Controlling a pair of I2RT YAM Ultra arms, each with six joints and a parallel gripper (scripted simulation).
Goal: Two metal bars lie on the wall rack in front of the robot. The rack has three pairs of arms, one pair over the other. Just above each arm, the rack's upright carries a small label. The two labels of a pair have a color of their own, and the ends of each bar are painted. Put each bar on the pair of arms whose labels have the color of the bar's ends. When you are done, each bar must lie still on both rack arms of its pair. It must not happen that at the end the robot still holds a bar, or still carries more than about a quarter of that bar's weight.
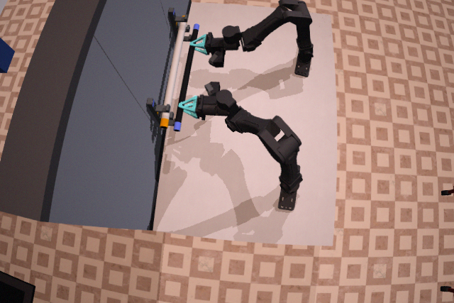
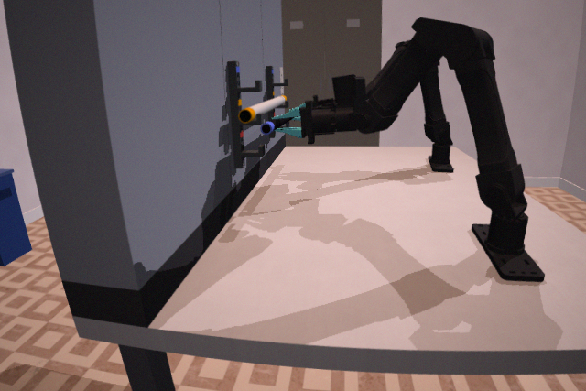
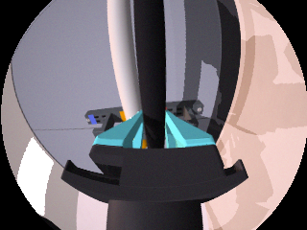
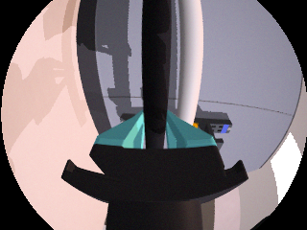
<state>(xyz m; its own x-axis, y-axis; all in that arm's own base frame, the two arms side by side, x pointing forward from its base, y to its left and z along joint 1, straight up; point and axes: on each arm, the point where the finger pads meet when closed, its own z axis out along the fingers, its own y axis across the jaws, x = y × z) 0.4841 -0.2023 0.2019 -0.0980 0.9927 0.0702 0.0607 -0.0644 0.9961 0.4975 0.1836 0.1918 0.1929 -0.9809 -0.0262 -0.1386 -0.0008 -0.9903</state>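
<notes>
Now: right hand 1 cm past the dark metal bar and 14 cm to the right of it. Also, from my right hand: pale metal bar: 4 cm ahead, 14 cm to the left, 4 cm above; then tall grey wall panel: 14 cm ahead, 19 cm to the left, 23 cm above.
</notes>
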